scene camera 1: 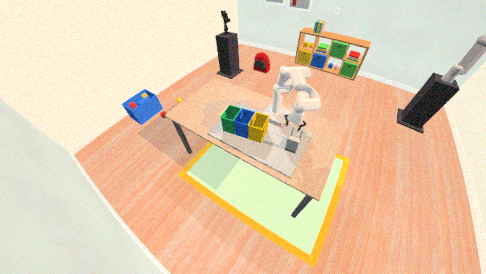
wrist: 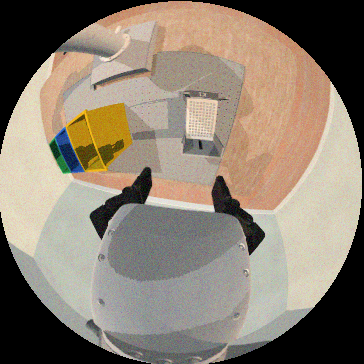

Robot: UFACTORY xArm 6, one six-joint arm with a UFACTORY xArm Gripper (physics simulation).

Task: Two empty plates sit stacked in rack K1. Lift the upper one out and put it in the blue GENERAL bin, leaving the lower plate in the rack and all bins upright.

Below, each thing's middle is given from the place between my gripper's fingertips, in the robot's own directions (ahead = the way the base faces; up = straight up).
Scene:
Right now my hand is 290 mm to the left of the yellow bin (wrist: 98, 136), 170 mm above it and 10 mm short of it.

